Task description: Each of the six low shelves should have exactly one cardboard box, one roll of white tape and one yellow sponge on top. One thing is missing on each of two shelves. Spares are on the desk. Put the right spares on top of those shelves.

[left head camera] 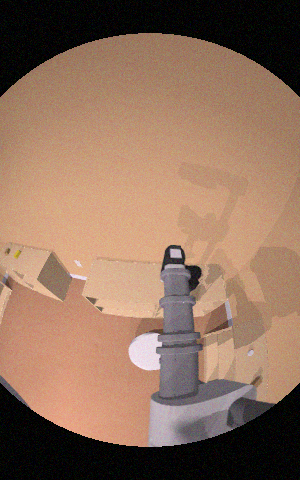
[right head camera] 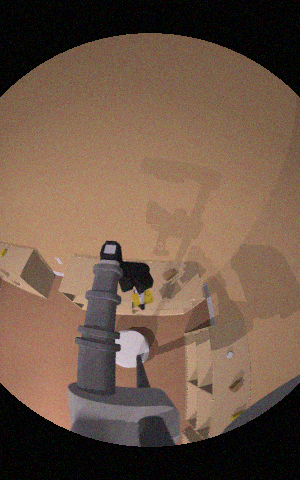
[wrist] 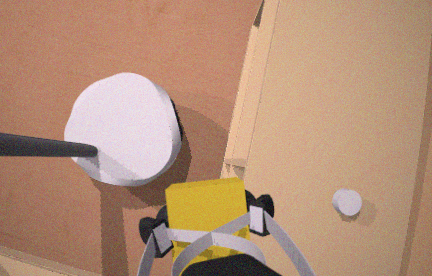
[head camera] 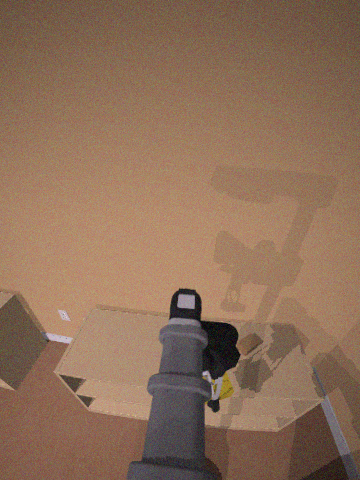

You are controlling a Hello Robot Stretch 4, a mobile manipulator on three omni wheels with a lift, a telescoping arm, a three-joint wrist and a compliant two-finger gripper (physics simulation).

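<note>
My gripper (head camera: 214, 391) (right head camera: 141, 298) (wrist: 206, 213) is shut on a yellow sponge (head camera: 226, 386) (right head camera: 147, 296) (wrist: 207, 202), held between both fingertips. The low shelf ahead (head camera: 120, 350) (left head camera: 125, 280) (wrist: 310, 100) bears a cardboard box (head camera: 249, 345) (right head camera: 170, 274) near its right part and a white tape roll (wrist: 347, 202). The roll shows to the right of my gripper in the wrist view. In that view the sponge overlaps the shelf's front edge; its height above the shelf is hard to tell. No sponge shows lying on the visible part of this shelf top. The desk is not visible.
The right shelf (right head camera: 222, 385) bears a tape roll (left head camera: 250, 352) (right head camera: 229, 355), a box (right head camera: 236, 384) and a sponge (right head camera: 236, 415). The left shelf (head camera: 27, 350) (left head camera: 32, 264) bears a box (left head camera: 7, 251) and a sponge (left head camera: 17, 254). My white base (wrist: 120, 125) stands near the front shelf.
</note>
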